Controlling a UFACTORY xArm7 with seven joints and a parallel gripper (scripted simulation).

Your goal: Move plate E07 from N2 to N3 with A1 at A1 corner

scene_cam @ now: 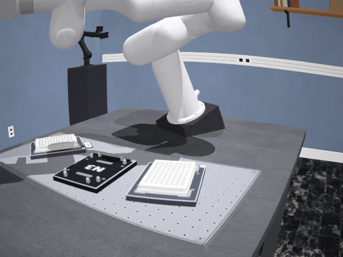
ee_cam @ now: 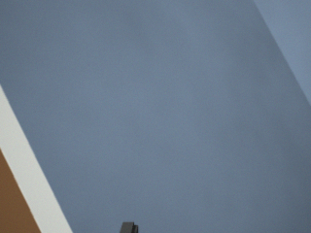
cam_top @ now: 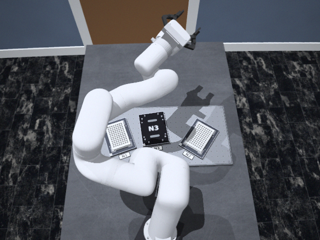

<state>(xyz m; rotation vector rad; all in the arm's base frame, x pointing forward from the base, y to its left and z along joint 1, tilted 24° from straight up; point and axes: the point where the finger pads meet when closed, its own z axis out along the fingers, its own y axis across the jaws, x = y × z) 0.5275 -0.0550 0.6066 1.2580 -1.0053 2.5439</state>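
Right now my hand is 37 cm above the plate E07, 32 cm past it and 4 cm to the left of it. The rest, counted from my hand: nest N3: 39 cm below, 25 cm behind, 16 cm to the left; then nest N2: 39 cm below, 32 cm behind, 4 cm to the right; then plate E01: 37 cm below, 33 cm to the left, 28 cm behind.
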